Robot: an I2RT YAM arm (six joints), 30 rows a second.
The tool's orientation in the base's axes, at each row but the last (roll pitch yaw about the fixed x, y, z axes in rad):
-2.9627 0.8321 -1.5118
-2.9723 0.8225 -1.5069
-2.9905 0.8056 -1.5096
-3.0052 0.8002 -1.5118
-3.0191 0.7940 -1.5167
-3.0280 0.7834 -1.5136
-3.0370 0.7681 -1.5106
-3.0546 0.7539 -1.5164
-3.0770 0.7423 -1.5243
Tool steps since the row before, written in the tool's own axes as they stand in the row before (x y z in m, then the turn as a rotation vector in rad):
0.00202 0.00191 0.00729 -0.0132 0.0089 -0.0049
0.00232 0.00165 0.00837 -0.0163 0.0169 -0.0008
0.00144 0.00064 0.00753 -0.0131 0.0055 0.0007
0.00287 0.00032 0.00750 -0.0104 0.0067 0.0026
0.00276 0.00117 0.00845 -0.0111 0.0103 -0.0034
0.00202 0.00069 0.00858 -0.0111 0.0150 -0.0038
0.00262 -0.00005 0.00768 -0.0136 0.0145 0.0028
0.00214 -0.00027 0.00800 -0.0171 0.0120 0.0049
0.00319 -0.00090 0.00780 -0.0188 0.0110 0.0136
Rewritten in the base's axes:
-0.00083 0.00415 -0.00655 -0.0100 0.0059 0.0119
-0.00051 0.00465 -0.00750 -0.0176 0.0115 0.0105
0.00023 0.00446 -0.00626 -0.0059 0.0098 0.0084
0.00050 0.00340 -0.00727 -0.0068 0.0094 0.0050
-0.00035 0.00414 -0.00795 -0.0110 0.0057 0.0094
0.00002 0.00465 -0.00752 -0.0157 0.0055 0.0093
0.00064 0.00346 -0.00731 -0.0149 0.0119 0.0064
0.00075 0.00393 -0.00726 -0.0124 0.0159 0.0074
0.00127 0.00293 -0.00785 -0.0112 0.0230 0.0022

